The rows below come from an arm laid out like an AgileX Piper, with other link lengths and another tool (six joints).
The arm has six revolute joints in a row. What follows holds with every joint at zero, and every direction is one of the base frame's.
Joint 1 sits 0.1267 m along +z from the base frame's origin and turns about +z.
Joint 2 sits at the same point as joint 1 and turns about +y.
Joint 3 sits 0.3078 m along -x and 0.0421 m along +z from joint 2 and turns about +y.
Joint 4 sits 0.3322 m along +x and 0.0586 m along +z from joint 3 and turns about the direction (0.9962, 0, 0.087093).
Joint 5 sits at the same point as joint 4 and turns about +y.
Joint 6 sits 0.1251 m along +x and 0.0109 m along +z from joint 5 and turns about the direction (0.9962, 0, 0.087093).
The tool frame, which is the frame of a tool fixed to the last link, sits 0.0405 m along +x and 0.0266 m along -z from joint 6; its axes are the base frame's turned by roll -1.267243, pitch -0.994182 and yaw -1.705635 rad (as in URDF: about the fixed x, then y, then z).
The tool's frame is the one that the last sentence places.
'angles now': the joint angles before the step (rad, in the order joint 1, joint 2, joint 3, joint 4, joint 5, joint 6). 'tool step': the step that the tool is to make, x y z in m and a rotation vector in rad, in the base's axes. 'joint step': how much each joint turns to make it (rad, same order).
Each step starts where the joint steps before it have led.
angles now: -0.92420 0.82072 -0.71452 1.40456 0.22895 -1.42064
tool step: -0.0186 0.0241 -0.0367 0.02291 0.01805 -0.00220
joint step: 0.00035 -0.12290 0.14735 -0.02241 -0.00170 0.02247
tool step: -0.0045 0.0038 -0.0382 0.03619 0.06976 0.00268
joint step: -0.00022 -0.01012 0.08103 -0.03385 0.00022 -0.00013
